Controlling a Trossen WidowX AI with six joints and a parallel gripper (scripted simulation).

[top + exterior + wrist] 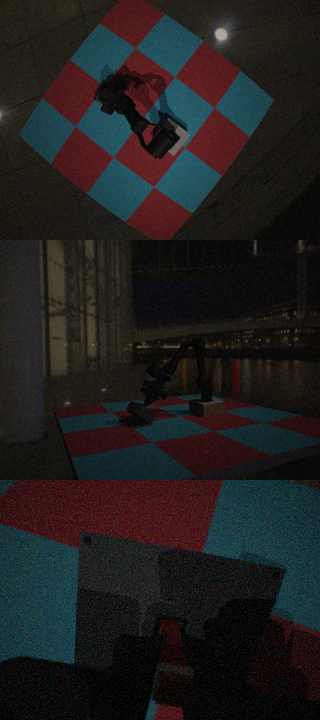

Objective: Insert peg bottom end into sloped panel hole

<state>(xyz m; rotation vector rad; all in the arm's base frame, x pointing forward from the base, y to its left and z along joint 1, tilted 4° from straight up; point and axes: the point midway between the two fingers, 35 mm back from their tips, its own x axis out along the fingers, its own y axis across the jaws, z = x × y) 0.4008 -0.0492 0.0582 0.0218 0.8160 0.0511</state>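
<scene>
The red peg lies 1 cm behind my gripper tip and 1 cm above it. From my gripper tip the other things lie so: grey sloped panel (3 cm ahead, 3 cm below).
</scene>
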